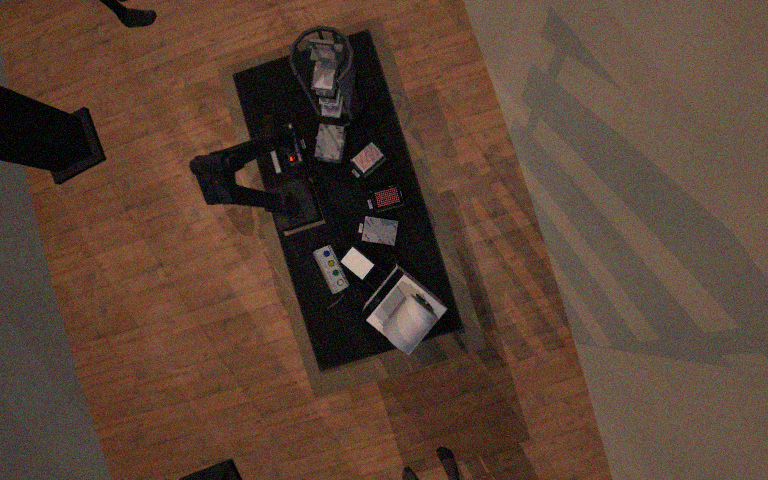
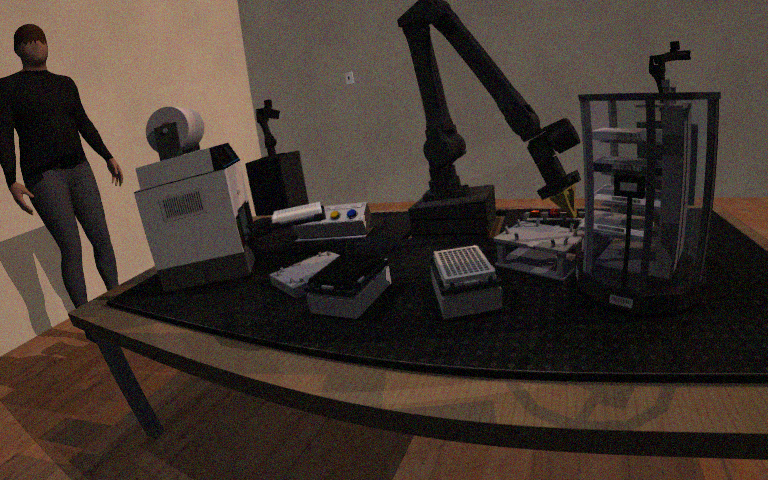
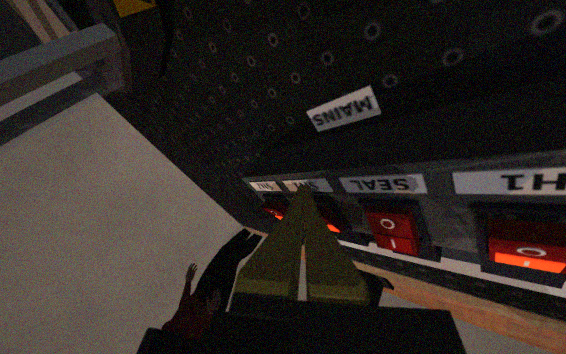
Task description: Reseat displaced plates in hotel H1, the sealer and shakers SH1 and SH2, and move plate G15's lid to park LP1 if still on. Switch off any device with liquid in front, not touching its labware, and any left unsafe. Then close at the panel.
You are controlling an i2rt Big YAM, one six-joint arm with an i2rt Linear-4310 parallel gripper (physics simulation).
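Places are measured from the arm's base along level axes (x ahead, y left, z up), in metres.
Pixels of known places: gripper, between the fingertips: (image 1: pixel 292 137) (image 2: pixel 574 217) (image 3: pixel 303 190); arm's base, origin of its link: (image 1: pixel 291 209) (image 2: pixel 447 195).
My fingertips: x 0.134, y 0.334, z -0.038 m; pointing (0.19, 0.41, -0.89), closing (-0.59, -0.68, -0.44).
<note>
Ahead of a thing's pixels: the offset from my fingertips to its top centre. "*": to the spot under its first point.
My gripper (image 2: pixel 573 213) (image 3: pixel 303 190) is shut and empty, its tips at the SH1 rocker {* 0.033 m back, 0.007 m right, 0.007 m up} (image 3: pixel 332 226) on the mains strip and partly covering it. Orange shows on the SH1, SH2 {* 0.022 m back, 0.057 m left, 0.007 m up} (image 3: pixel 275 214) and H1 {* 0.039 m back, 0.098 m right, 0.008 m up} (image 3: pixel 527 255) rockers; the SEAL rocker {* 0.032 m back, 0.050 m right, 0.007 m up} (image 3: pixel 392 232) shows no orange. Hotel {* 0.386 m ahead, 0.041 m left, 0.241 m up} (image 2: pixel 650 130) holds several plates. Two shakers stand mid-table: one {* 0.363 m ahead, 0.237 m right, 0.014 m down} (image 2: pixel 470 301) bears a pale plate {0.294 m ahead, 0.254 m right, 0.027 m up} (image 1: pixel 368 157) (image 2: pixel 463 264), the other {* 0.375 m ahead, 0.449 m right, 0.006 m down} (image 2: pixel 342 301) a dark-framed plate {0.301 m ahead, 0.465 m right, 0.027 m up} (image 1: pixel 387 197) (image 2: pixel 348 274). The white device with a roll (image 1: pixel 407 322) (image 2: pixel 186 226) looks like the sealer. Plate G15 and its lid cannot be identified.
A raised stand (image 1: pixel 330 141) (image 2: pixel 538 234) is between the hotel and the shakers. A low pale platform {0.204 m ahead, 0.593 m right, 0.008 m down} (image 1: pixel 379 230) (image 2: pixel 303 272) lies near the sealer. The button panel {0.090 m back, 0.667 m right, 0.041 m up} (image 1: pixel 330 268) (image 2: pixel 334 227) stands beside a white slab {0.053 m ahead, 0.690 m right, 0.078 m up} (image 1: pixel 357 263) (image 2: pixel 297 212). A person (image 2: pixel 48 118) stands left.
</note>
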